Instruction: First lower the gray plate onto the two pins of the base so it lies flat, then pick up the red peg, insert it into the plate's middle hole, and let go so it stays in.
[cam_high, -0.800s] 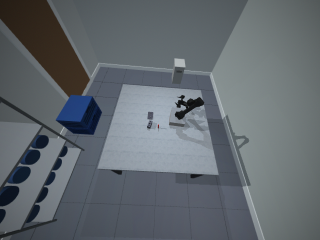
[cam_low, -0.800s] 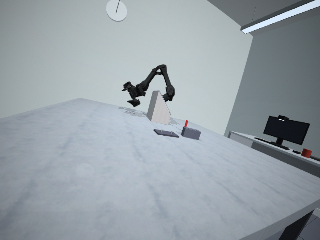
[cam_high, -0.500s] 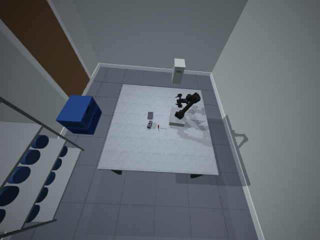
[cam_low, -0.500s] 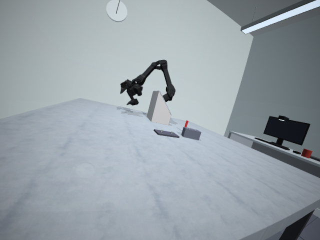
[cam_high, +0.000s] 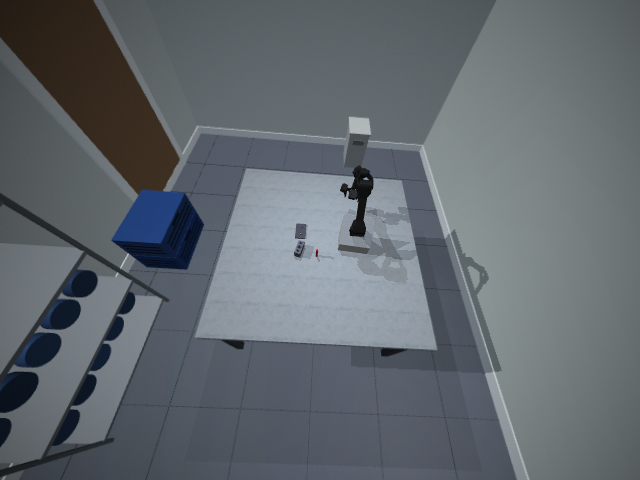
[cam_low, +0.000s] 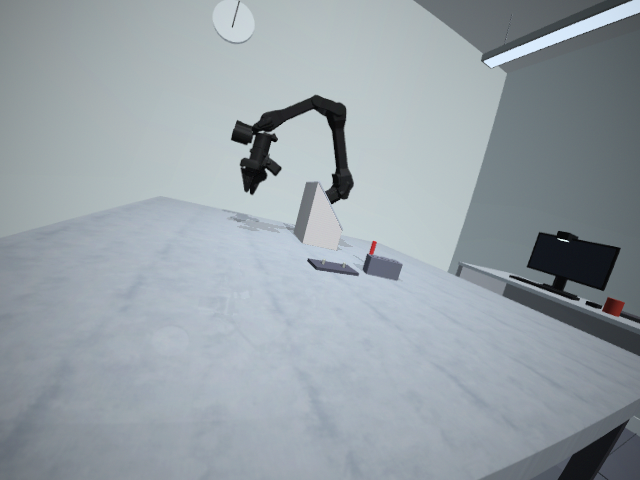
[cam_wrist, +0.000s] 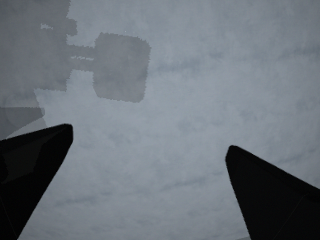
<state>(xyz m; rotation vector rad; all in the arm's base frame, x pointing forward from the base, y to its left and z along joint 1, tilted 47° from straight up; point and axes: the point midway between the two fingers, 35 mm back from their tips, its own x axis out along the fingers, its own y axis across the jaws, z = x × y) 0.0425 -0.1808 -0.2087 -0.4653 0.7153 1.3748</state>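
The gray plate is 41 cm to the left of my gripper tip, 29 cm ahead of it and 9 cm below it. Also, from my gripper tip: red peg: 42 cm to the left, 17 cm ahead, 9 cm below.
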